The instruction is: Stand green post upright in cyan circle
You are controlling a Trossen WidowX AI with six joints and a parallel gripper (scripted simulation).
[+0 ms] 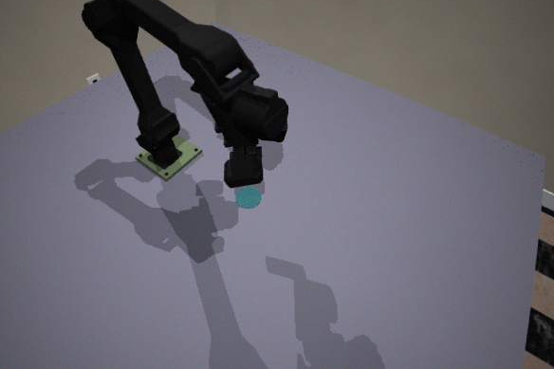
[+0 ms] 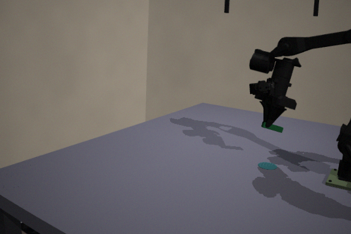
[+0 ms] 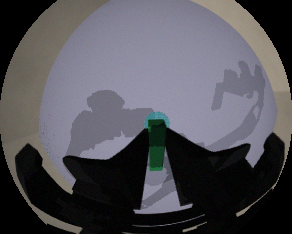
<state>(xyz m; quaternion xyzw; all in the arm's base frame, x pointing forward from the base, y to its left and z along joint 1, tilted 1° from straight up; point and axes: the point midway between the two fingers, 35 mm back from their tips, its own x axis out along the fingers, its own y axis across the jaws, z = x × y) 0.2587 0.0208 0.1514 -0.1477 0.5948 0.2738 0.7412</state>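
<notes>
The cyan circle is 16 cm below my hand and 1 cm behind it. From my hand the other things lie so: green post (3 cm below, 1 cm behind).
</notes>
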